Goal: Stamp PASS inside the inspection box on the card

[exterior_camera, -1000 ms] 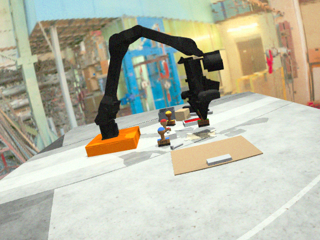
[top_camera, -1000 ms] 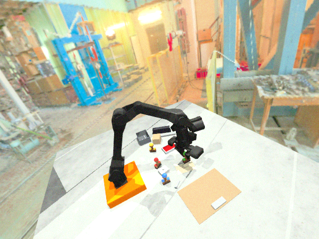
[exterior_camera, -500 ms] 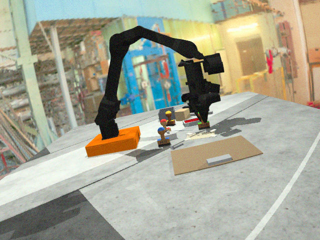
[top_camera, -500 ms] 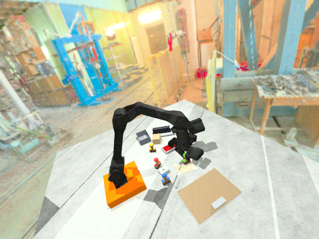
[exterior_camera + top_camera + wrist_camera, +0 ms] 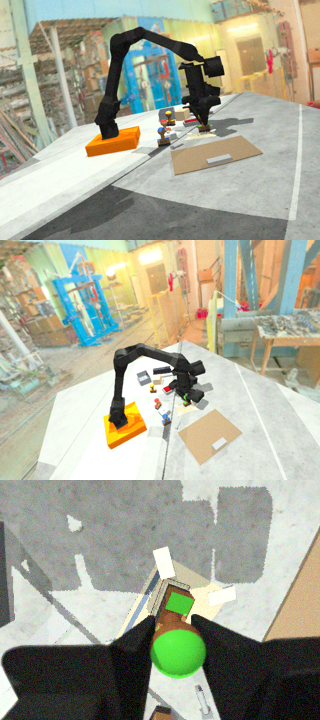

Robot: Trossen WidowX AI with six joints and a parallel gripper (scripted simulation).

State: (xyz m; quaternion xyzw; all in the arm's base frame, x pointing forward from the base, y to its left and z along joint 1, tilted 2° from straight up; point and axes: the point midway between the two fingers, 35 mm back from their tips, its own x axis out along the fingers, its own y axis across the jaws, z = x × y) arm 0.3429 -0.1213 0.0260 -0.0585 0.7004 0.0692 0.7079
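My gripper tip is now 4 cm above the card and 2 cm past it. From my gripper tip the other things lie so: green-knobbed stamp (right at my gripper tip); then red-knobbed stamp (13 cm behind, 11 cm to the left, 2 cm below); then blue-knobbed stamp (15 cm behind, 2 cm below, 1 cm to the right).
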